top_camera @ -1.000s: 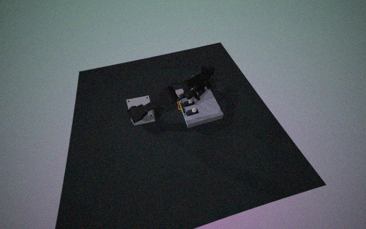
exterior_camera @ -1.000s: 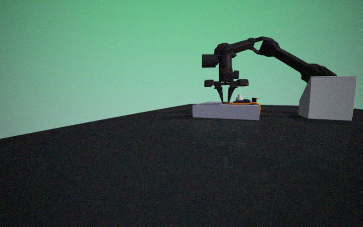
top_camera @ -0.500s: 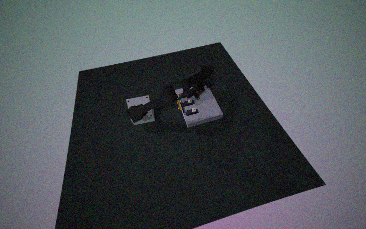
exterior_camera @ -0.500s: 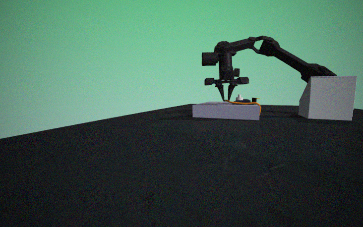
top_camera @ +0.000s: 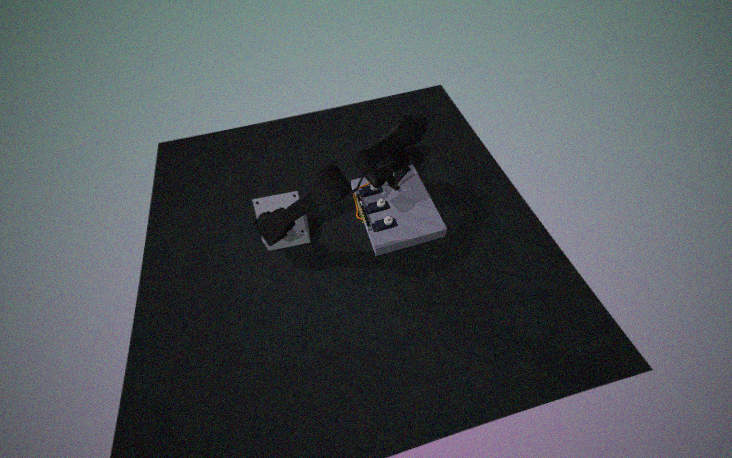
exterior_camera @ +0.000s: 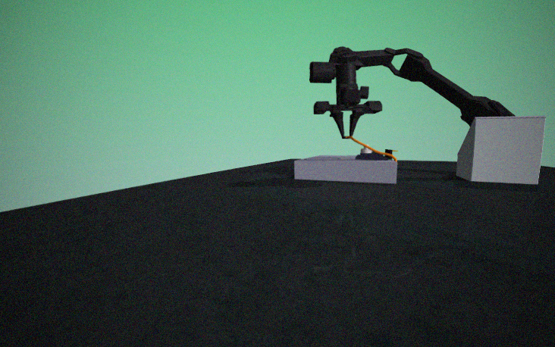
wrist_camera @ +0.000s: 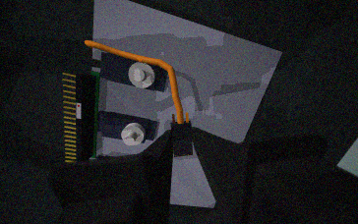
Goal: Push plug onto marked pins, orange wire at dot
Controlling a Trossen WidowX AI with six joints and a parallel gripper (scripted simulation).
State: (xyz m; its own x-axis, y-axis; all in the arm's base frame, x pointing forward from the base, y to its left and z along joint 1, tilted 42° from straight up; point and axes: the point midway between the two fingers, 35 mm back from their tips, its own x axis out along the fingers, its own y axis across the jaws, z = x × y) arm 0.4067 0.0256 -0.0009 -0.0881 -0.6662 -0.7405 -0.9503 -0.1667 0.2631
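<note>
Now: gripper tip 12 cm past the coloured band, 1 cm to the left of it and 3 cm above it. Round my gripper tip: servo motor (7 cm behind, 3 cm to the right, 6 cm below); then green board strip (12 cm behind, 3 cm to the right, 6 cm below); then grey printed holder (4 cm ahead, 3 cm to the right, 8 cm below).
</note>
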